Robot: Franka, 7 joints.
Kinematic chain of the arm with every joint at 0, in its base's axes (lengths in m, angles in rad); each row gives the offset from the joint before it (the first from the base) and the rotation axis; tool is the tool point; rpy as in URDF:
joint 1: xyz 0 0 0.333 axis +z
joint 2: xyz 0 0 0 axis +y
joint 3: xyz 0 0 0.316 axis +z
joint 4: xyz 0.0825 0 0 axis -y
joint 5: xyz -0.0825 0 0.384 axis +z
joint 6: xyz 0 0 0 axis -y
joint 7: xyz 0.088 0 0 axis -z
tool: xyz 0 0 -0.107 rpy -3.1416 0 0
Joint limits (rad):
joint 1: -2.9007..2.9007
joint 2: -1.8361..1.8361
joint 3: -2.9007..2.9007
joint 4: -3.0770..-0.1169
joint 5: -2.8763..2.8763
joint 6: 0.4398..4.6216
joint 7: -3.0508..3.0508
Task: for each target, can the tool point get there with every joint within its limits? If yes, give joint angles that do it. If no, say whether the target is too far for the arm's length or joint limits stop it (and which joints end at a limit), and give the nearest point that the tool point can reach.
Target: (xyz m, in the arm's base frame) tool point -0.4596 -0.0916 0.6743
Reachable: yes | joints -1.8569 -0.6948 -0.7536 -2.0770 -1.1502 2.1419 2.3251
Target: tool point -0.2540 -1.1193 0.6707
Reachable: no: too far | nearest point -0.1821 -0.8026 0.5752 | short by 0.339 m
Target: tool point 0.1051 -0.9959 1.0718
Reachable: no: too far | nearest point 0.0725 -0.6865 0.8423 | short by 0.387 m
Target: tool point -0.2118 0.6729 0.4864
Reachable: yes | joints -0.7581 -0.6488 2.2087 -1.4361 1.8779 1.3828 0.5014
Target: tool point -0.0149 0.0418 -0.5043
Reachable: no: joint limits stop it (at a limit: joint 2) | nearest point -0.0356 0.0998 -0.3303 | short by 0.185 m
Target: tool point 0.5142 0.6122 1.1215
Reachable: no: too far | nearest point 0.3928 0.4677 0.9354 | short by 0.265 m
